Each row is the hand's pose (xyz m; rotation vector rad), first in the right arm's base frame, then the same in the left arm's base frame.
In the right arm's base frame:
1: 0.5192 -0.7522 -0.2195 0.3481 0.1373 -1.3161
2: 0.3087 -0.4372 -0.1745 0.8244 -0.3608 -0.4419
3: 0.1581 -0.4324 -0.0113 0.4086 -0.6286 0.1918
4: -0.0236 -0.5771 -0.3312 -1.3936 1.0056 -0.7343
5: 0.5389 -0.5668 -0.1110 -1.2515 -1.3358 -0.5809
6: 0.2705 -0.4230 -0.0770 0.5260 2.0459 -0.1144
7: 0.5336 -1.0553 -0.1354 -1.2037 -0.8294 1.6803
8: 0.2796 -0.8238 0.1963 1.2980 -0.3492 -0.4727
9: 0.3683 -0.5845 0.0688 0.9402 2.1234 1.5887
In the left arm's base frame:
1: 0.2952 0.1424 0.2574 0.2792 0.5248 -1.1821
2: 0.0662 0.4008 0.4195 0.9357 0.0259 -0.4323
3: -0.0264 0.3527 0.6156 0.6474 -0.3169 0.2347
4: -0.2748 0.2237 0.3364 -1.4400 1.1348 -0.3085
5: 0.3207 0.3103 0.3903 -1.0240 -1.1037 -0.3649
6: 0.0580 0.3931 0.5246 0.4588 2.3981 0.0955
7: 0.3774 -0.1612 0.2732 -0.7575 -0.8899 1.8276
8: 0.2069 -0.0338 0.7007 1.3893 0.0540 -0.5509
9: 0.2176 0.2341 0.6032 -1.1026 -2.2700 -1.7813

